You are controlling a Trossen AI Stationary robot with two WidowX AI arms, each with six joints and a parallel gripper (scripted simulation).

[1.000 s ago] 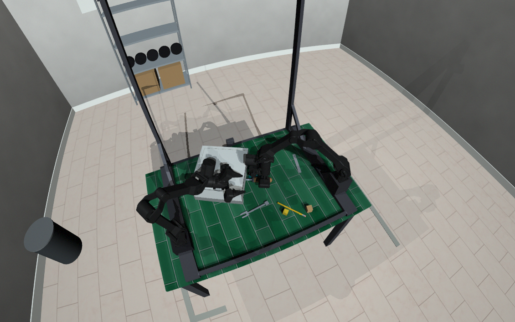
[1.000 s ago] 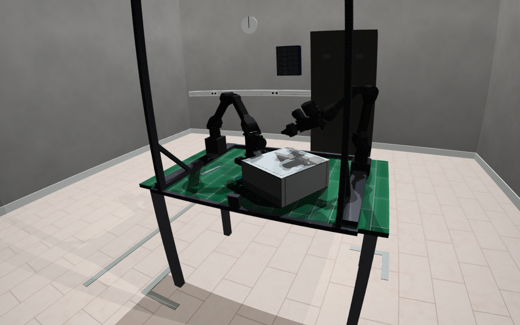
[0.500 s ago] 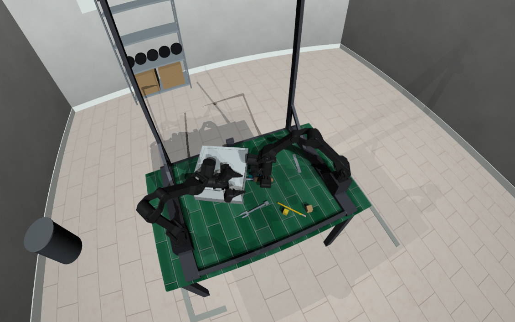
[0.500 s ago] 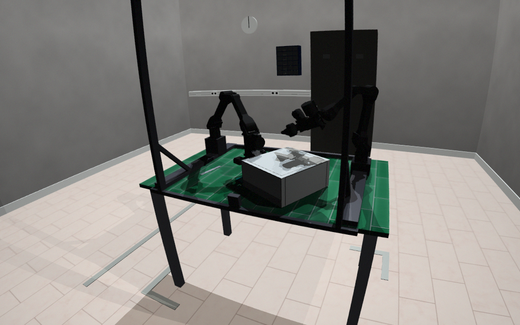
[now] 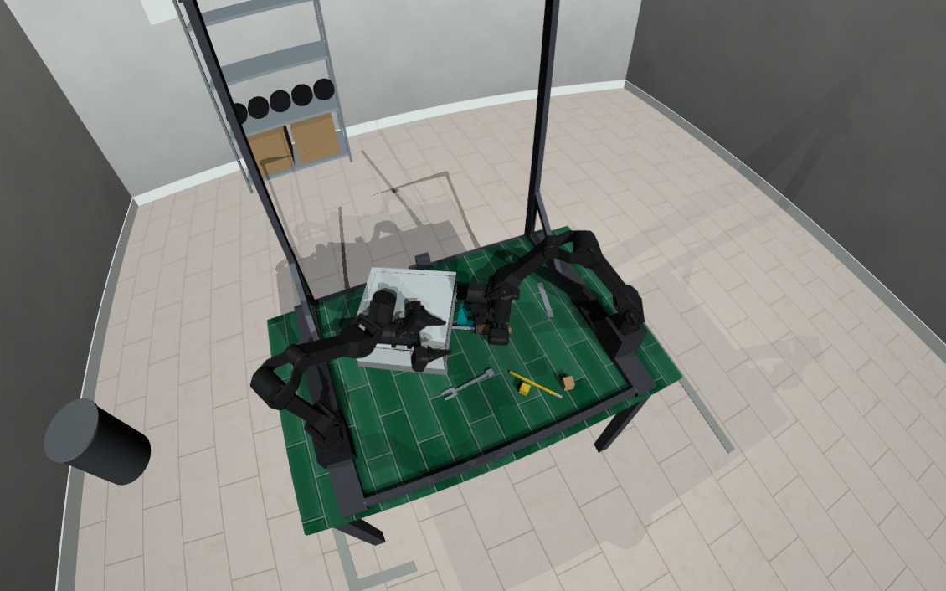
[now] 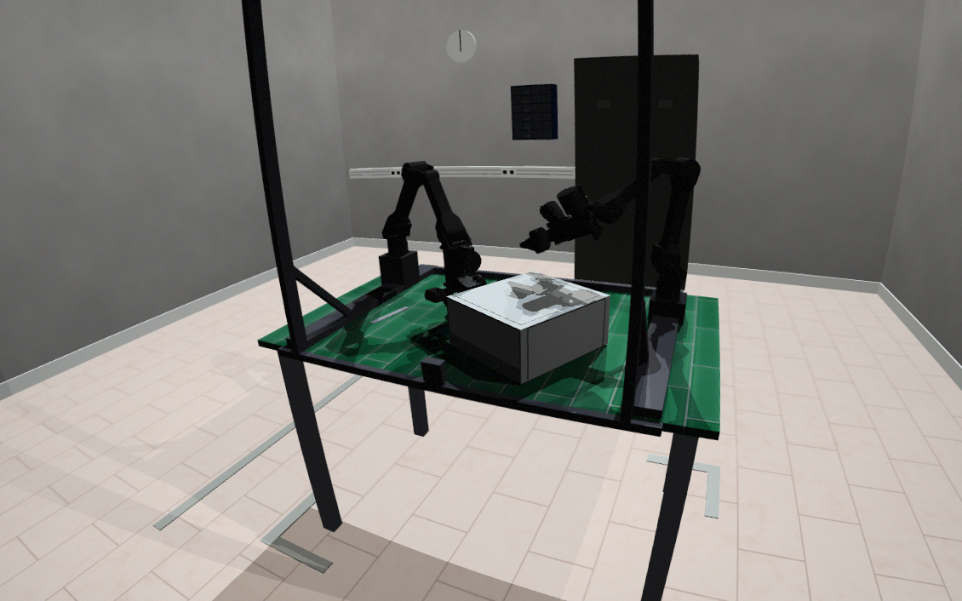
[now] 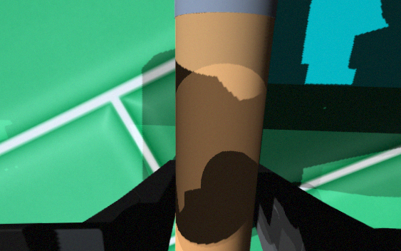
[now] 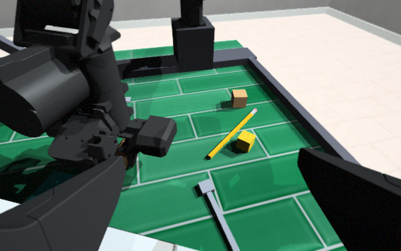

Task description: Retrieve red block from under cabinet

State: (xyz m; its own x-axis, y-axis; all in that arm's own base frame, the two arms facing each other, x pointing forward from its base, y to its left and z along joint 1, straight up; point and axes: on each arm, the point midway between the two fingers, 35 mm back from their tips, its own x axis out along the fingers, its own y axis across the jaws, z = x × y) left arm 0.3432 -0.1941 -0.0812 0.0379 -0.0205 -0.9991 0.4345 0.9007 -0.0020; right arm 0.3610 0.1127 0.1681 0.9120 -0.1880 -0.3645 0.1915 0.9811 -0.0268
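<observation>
Now: left hand 90 mm past the teal square, 50 mm to the left of it and 30 mm above it. The rest, counted from my left hand: flat metal strip: 60 mm behind, 210 mm to the left, 30 mm below; hook tool: 90 mm behind, 110 mm to the right, 20 mm below; grey wrench: 140 mm ahead, 150 mm to the right, 30 mm below.
</observation>
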